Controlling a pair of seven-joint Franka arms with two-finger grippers.
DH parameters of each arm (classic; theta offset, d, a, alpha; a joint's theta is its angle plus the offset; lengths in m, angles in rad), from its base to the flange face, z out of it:
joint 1: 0 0.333 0 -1.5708
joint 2: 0 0 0 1.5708
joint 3: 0 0.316 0.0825 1.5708
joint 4: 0 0 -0.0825 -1.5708
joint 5: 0 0.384 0 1.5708
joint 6: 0 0 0.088 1.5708
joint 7: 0 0.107 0 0
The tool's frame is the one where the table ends.
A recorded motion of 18 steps. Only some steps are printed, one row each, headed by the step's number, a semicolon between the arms.
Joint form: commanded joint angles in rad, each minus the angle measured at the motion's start. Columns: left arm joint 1, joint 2, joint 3, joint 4, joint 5, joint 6, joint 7; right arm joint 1, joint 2, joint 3, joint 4, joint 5, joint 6, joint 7.
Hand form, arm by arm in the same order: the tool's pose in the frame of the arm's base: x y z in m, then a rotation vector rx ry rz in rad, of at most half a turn. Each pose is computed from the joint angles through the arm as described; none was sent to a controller.
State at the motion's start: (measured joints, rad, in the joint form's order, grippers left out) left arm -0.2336 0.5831 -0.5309 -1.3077 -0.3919 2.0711 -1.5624; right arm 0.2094 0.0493 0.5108 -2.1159 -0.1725 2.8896 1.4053
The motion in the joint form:
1: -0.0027 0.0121 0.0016 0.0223 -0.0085 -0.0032 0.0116; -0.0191 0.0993 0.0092 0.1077 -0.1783 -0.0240 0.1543
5: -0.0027 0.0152 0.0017 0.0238 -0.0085 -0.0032 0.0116; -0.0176 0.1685 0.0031 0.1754 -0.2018 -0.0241 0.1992
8: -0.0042 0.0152 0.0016 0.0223 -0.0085 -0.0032 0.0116; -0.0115 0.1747 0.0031 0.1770 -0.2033 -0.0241 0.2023
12: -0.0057 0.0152 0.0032 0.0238 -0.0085 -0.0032 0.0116; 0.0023 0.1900 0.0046 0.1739 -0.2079 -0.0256 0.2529
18: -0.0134 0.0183 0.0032 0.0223 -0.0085 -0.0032 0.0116; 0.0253 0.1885 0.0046 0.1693 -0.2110 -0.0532 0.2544
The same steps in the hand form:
1: 0.5821 -0.4513 0.4741 2.2218 1.2913 -0.6593; 0.4709 0.4124 0.4761 -2.3797 0.7112 -0.5717
5: 0.5828 -0.4513 0.4728 2.2212 1.2927 -0.6614; 0.4915 0.4176 0.4713 -2.3457 0.7630 -0.5416
8: 0.5818 -0.4523 0.4721 2.2234 1.2917 -0.6631; 0.4900 0.4209 0.4686 -2.3487 0.7601 -0.5334
12: 0.5819 -0.4524 0.4725 2.2232 1.2913 -0.6614; 0.4848 0.4286 0.4583 -2.3428 0.8024 -0.4910
18: 0.5786 -0.4571 0.4697 2.2307 1.2859 -0.6685; 0.4739 0.4383 0.4531 -2.3786 0.7858 -0.4770

